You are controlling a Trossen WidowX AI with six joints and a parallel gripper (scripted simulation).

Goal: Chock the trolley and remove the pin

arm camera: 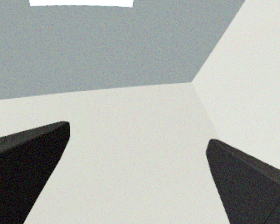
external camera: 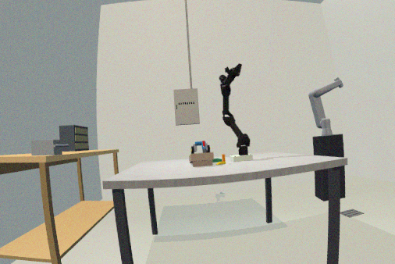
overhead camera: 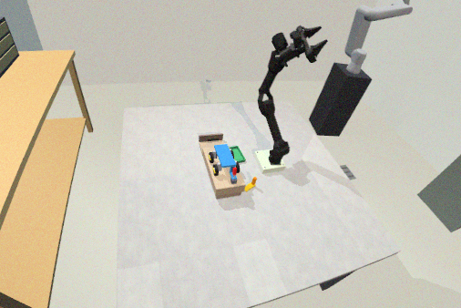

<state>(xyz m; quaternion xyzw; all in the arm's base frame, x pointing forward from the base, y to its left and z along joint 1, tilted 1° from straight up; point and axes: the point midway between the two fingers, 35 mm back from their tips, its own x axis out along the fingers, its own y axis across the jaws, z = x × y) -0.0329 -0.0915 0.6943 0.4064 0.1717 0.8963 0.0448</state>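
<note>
My gripper tip is now 21 cm short of the yellow chock, 24 cm to the right of it and 74 cm above it. From my gripper tip the other things lie so: blue trolley 36 cm ahead, 16 cm to the left, 65 cm below; then red-headed stop pin 32 cm ahead, 26 cm to the left, 63 cm below; then green tray 26 cm ahead, 1 cm to the left, 77 cm below.
</note>
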